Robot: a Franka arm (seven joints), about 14 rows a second.
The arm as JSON. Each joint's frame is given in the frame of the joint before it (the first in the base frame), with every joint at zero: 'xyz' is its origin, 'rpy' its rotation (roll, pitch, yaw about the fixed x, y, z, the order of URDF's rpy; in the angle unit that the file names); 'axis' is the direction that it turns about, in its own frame. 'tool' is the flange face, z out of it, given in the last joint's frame.
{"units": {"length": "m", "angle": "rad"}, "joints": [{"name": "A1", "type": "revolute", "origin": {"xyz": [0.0, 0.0, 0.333], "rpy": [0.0, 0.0, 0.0]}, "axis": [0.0, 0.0, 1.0]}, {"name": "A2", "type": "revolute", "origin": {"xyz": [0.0, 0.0, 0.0], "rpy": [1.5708, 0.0, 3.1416]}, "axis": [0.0, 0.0, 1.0]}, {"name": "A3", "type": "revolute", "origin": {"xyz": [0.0, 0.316, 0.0], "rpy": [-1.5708, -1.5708, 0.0]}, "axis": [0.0, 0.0, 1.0]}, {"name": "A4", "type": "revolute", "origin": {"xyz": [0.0, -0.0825, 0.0], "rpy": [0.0, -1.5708, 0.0]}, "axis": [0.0, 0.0, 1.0]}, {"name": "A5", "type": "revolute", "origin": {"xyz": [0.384, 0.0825, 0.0], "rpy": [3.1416, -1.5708, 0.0]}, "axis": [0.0, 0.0, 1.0]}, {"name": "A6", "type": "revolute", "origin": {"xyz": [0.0, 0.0, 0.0], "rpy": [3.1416, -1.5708, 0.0]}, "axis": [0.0, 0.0, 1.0]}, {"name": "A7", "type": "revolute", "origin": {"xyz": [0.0, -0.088, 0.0], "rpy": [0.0, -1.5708, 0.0]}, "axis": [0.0, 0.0, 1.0]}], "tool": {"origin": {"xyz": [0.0, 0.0, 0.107], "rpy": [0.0, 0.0, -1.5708]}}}
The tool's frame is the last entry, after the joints.
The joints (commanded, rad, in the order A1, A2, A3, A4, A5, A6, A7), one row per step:
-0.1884, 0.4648, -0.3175, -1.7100, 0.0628, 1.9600, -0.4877
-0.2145, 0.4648, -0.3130, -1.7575, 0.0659, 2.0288, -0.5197
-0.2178, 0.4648, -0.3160, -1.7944, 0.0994, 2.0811, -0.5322
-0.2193, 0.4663, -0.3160, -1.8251, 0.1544, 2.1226, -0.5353
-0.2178, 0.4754, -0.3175, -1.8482, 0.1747, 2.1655, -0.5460
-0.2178, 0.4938, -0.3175, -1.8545, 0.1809, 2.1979, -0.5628
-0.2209, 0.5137, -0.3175, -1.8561, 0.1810, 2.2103, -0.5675
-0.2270, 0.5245, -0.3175, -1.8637, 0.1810, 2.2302, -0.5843
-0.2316, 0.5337, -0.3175, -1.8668, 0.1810, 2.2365, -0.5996
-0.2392, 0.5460, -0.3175, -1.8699, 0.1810, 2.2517, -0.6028
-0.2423, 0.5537, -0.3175, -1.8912, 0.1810, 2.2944, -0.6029
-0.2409, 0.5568, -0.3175, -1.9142, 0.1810, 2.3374, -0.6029
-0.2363, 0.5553, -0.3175, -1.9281, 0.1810, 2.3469, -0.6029
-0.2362, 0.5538, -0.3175, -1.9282, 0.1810, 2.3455, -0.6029
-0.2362, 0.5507, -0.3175, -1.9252, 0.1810, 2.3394, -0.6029
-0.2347, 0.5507, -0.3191, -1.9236, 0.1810, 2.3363, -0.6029
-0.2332, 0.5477, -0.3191, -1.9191, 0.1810, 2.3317, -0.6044
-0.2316, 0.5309, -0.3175, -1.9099, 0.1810, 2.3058, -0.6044
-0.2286, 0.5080, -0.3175, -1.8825, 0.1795, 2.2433, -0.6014
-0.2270, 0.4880, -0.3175, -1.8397, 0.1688, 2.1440, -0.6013
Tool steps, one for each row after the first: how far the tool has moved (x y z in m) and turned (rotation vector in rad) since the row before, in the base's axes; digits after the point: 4 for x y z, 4 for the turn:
-0.0118, -0.0126, -0.0159, -0.0018, -0.0201, 0.0069
-0.0057, -0.0017, -0.0118, 0.0132, -0.0276, -0.0150
-0.0038, 0.0016, -0.0108, 0.0276, -0.0314, -0.0354
-0.0027, 0.0003, -0.0118, 0.0015, -0.0158, -0.0050
0.0000, -0.0011, -0.0112, -0.0063, -0.0067, 0.0121
-0.0019, -0.0020, -0.0117, -0.0016, 0.0105, 0.0015
-0.0034, -0.0036, -0.0080, -0.0037, 0.0002, 0.0099
-0.0027, -0.0024, -0.0063, 0.0017, 0.0058, 0.0103
-0.0032, -0.0045, -0.0074, -0.0043, 0.0023, -0.0044
-0.0049, -0.0019, -0.0096, -0.0136, -0.0082, -0.0047
-0.0037, 0.0007, -0.0073, -0.0141, -0.0114, -0.0004
-0.0023, 0.0034, -0.0036, 0.0006, 0.0030, 0.0028
0.0001, 0.0001, 0.0007, 0.0005, -0.0003, 0.0000
0.0009, -0.0001, 0.0025, 0.0015, -0.0007, 0.0002
0.0003, 0.0000, 0.0005, 0.0003, 0.0013, 0.0002
0.0020, 0.0005, 0.0031, 0.0001, -0.0032, 0.0035
0.0036, 0.0019, 0.0113, 0.0081, -0.0038, 0.0034
0.0063, 0.0022, 0.0196, 0.0178, 0.0049, 0.0033
0.0057, 0.0024, 0.0219, 0.0271, 0.0285, 0.0129

